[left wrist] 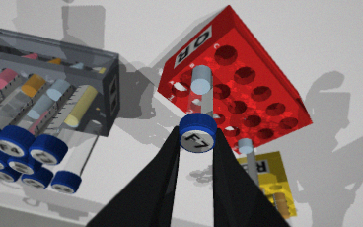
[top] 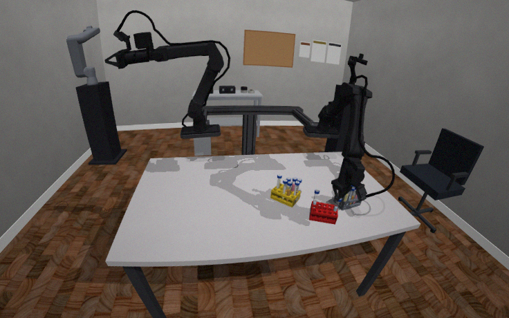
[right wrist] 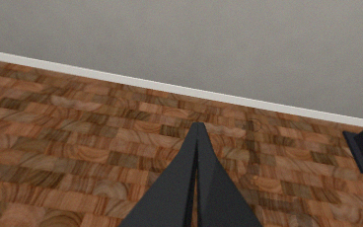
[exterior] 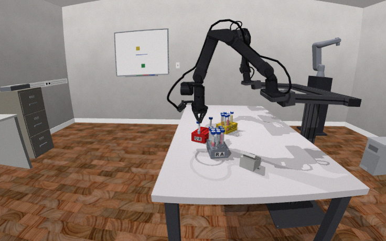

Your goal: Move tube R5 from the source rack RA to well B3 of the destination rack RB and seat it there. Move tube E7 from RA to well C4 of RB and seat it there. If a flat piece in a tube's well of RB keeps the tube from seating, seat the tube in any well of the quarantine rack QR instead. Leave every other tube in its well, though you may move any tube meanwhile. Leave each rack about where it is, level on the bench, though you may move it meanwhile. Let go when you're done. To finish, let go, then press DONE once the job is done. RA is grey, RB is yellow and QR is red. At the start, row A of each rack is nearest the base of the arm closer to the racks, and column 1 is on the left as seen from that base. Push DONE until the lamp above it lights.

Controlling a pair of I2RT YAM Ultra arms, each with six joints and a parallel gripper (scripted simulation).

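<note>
My left gripper is now 10 cm above the red rack QR, 5 cm to the left of it and 2 cm past it. Also, from my left hand: grey button box (26 cm to the left, 25 cm behind, 8 cm below); then grey rack RA (13 cm to the left, 10 cm below, 10 cm behind); then yellow rack RB (20 cm to the right, 18 cm behind, 10 cm below).
</note>
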